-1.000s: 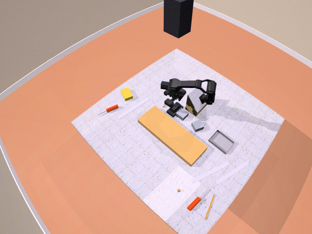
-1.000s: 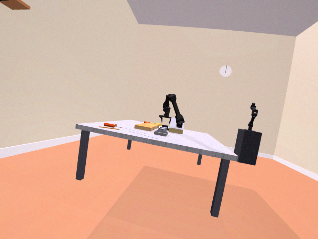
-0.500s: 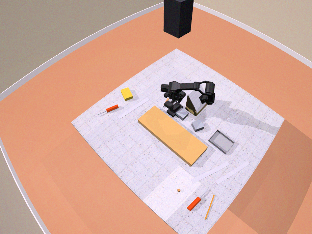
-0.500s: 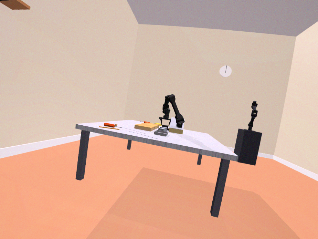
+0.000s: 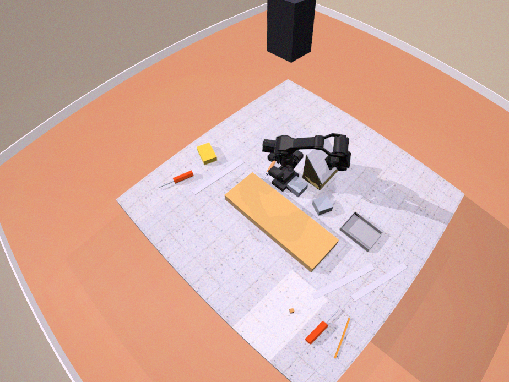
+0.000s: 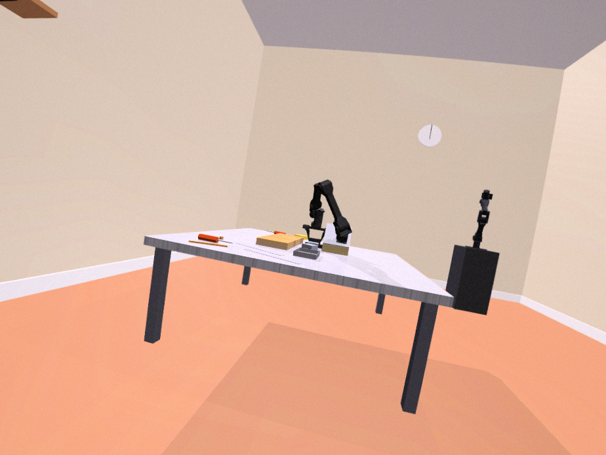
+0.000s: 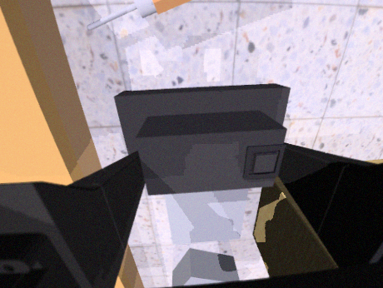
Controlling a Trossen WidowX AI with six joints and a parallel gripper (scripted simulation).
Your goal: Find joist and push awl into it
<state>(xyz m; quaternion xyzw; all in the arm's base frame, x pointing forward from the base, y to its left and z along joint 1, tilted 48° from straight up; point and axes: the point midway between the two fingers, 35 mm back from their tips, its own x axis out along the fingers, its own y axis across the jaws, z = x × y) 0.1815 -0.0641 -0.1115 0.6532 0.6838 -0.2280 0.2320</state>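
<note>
My gripper tip is 90 mm to the left of the awl, 30 mm above it and 20 mm short of it. Also, from my gripper tip: stud finder: 20 mm behind; grey tray: 440 mm to the left, 30 mm below, 20 mm behind; yellow block: 400 mm to the right, 160 mm ahead, 20 mm below.
</note>
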